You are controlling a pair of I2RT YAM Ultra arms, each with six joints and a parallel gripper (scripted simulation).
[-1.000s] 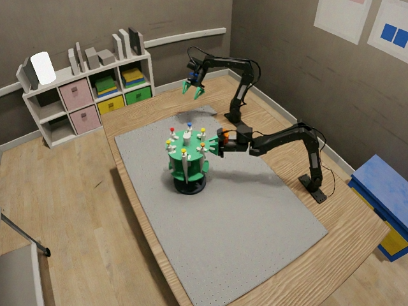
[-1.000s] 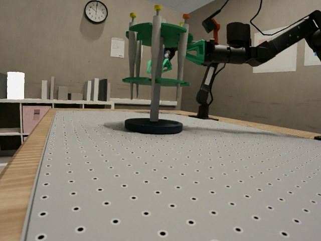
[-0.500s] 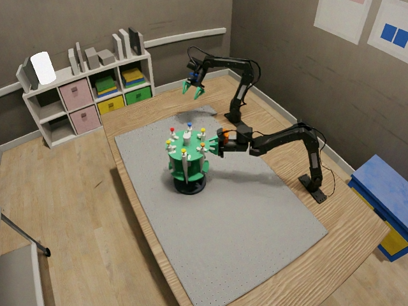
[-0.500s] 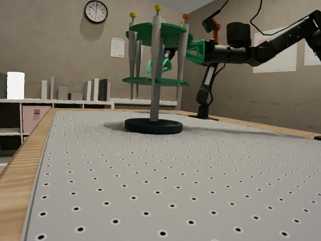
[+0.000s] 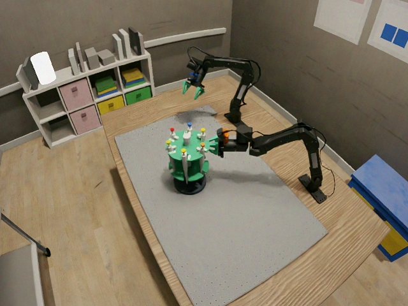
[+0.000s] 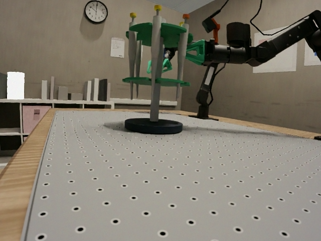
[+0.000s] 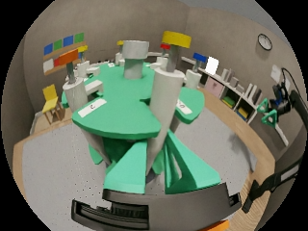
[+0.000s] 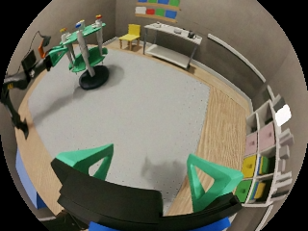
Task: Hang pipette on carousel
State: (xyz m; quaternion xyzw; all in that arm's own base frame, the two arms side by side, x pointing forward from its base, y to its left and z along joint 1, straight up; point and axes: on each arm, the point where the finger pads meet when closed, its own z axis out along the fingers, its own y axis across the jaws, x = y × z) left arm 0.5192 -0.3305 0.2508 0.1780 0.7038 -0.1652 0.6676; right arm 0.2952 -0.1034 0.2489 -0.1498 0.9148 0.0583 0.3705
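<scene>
Now: the hand pipette 2 cm below my left hand, 1 cm to the right of it and 1 cm ahead of it.
</scene>
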